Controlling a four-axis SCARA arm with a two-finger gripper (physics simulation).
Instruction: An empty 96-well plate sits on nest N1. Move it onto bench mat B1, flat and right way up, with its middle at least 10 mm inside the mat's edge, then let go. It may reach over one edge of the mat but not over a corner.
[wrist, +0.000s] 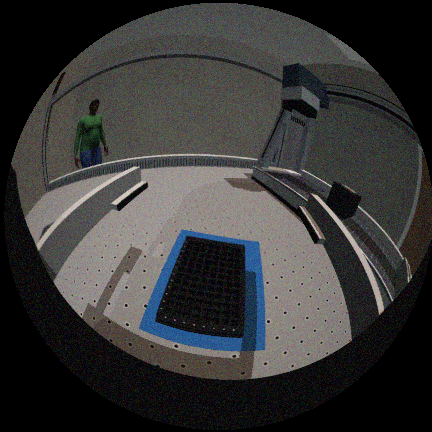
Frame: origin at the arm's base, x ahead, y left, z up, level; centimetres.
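Seen in the pictures: gripper, fingertip midpoint: (222, 184).
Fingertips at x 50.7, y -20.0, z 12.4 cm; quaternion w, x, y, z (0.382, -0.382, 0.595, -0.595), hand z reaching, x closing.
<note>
Offsets run from my fingertips to a thing's top centre. "pt": to the spot under its first point. Level surfaces: height alone.
The dark 96-well plate {dz -9.4, dx -2.4, dy +1.1 cm} (207, 287) lies flat on the blue bench mat {dz -10.9 cm} (253, 256), wells facing up. Blue mat shows along all its sides, widest at the right and near sides, and no part of the plate reaches over a mat edge. My gripper (222, 184) is open and empty. Its two fingers stand wide apart, one at the left and one at the right of the view, above the bench and clear of the plate. Nest N1 cannot be made out in this view.
A grey column with a dark head (296, 132) stands at the back right. A long grey rail runs down the right side, with a dark block {pt dz -1.9, dx +0.6, dy -31.5 cm} (344, 200) beside it. The bench {dz -11.1 cm} (295, 280) has rows of holes. A person in green (91, 132) stands beyond the back edge.
</note>
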